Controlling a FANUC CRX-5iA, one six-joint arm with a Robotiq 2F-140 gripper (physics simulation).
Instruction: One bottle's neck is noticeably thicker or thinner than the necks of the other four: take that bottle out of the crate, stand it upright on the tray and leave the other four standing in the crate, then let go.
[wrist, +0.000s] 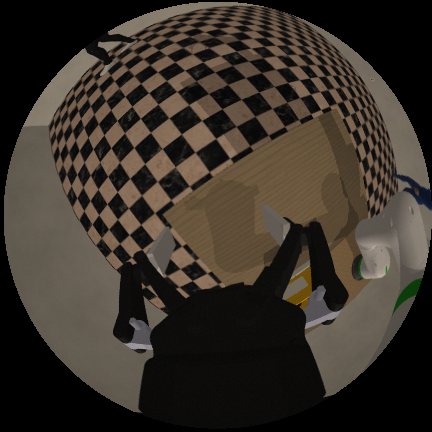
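Seen in the pictures: gripper, between the fingertips: (216, 225); arm's base, origin of its link: (360, 266).
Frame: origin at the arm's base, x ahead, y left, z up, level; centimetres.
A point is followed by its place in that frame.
My gripper (216, 225) @[x 51.3, y -67.2, z 15.5 cm] is open and empty, its two grey fingertip pads wide apart above the wooden table top (295, 150) @[x 17.9, y -66.4, z -15.9 cm] and its corner. A part of the yellow crate (295, 300) @[x 42.5, y -14.9, z -0.2 cm] with a grey patch on its side shows at the lower right, behind the gripper's right finger linkage; the rest of it is hidden. The crate is off to the right of the space between the fingers. No bottle can be made out in the wrist view, and the tray cannot be made out either.
A brown box-like surface (350, 260) @[x 4.7, y -5.3, z -5.7 cm] lies right of the crate. The white robot arm (411, 235) @[x 21.0, y -53.3, z 31.1 cm] with green rings stands at the right edge. Beyond the table is a checkered floor (150, 132). A person's dark legs (100, 48) show at the upper left, a blue figure (419, 190) at the right.
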